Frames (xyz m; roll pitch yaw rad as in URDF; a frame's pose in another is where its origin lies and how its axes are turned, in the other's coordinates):
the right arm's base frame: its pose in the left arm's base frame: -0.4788 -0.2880 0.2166 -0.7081 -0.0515 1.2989
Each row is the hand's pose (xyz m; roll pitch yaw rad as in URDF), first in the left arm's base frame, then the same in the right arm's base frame.
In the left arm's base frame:
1: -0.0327 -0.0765 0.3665 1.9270 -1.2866 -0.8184
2: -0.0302 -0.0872 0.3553 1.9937 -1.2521 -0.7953
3: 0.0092 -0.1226 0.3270 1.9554 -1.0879 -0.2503
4: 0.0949 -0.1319 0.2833 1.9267 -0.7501 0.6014
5: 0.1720 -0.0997 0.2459 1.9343 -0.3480 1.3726
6: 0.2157 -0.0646 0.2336 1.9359 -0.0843 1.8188
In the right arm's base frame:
1: 0.3308 -0.3698 -0.1415 1.4544 -0.6164 -1.6889
2: 0.3206 -0.3669 -0.1530 1.5494 -0.5824 -1.6999
3: 0.2957 -0.3853 -0.2044 1.9284 -0.3785 -1.5109
4: 0.3075 -0.4211 -0.2935 2.4298 -0.1907 -0.9197
5: 0.3572 -0.4449 -0.3665 2.6767 -0.2703 -0.1432
6: 0.4020 -0.4602 -0.3989 2.6095 -0.3597 0.3836

